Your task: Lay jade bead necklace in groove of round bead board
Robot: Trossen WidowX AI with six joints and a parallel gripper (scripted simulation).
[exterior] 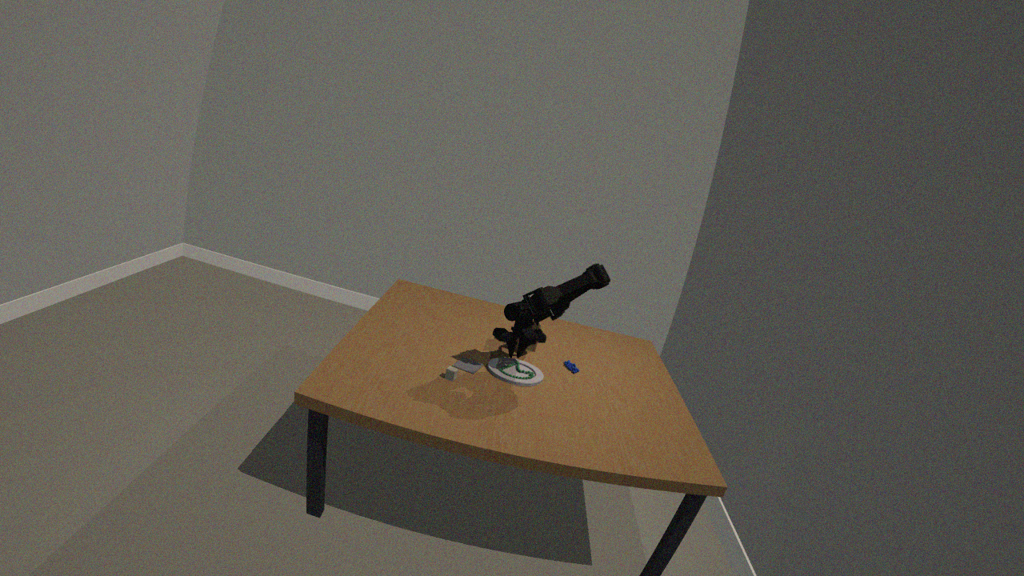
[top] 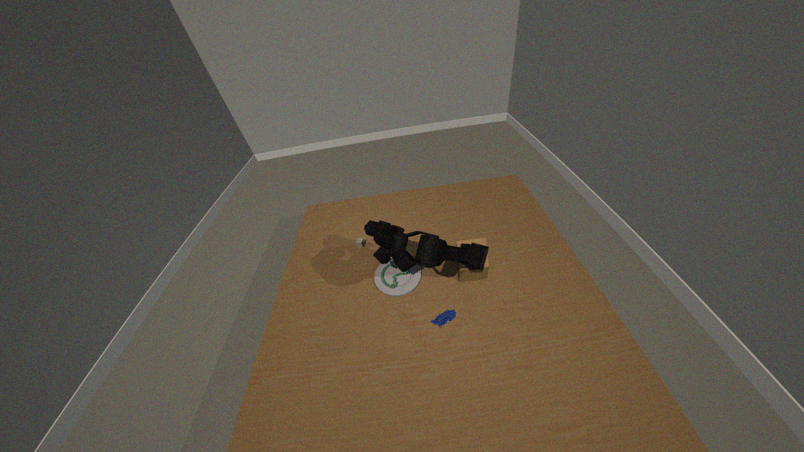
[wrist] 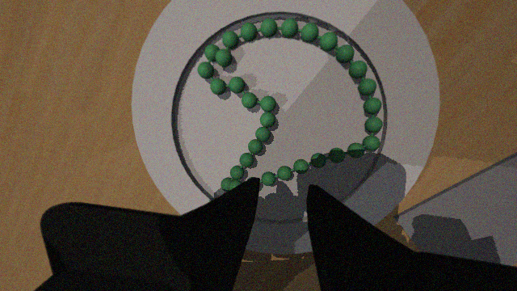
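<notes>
The round bead board lies 40 mm below my gripper tip, 20 mm to the left of it and 10 mm ahead of it. From my gripper tip the other things lie so: pale block: 190 mm ahead, 180 mm to the right, 30 mm below; then flat grey plate: 150 mm to the right, 60 mm ahead, 50 mm below.
</notes>
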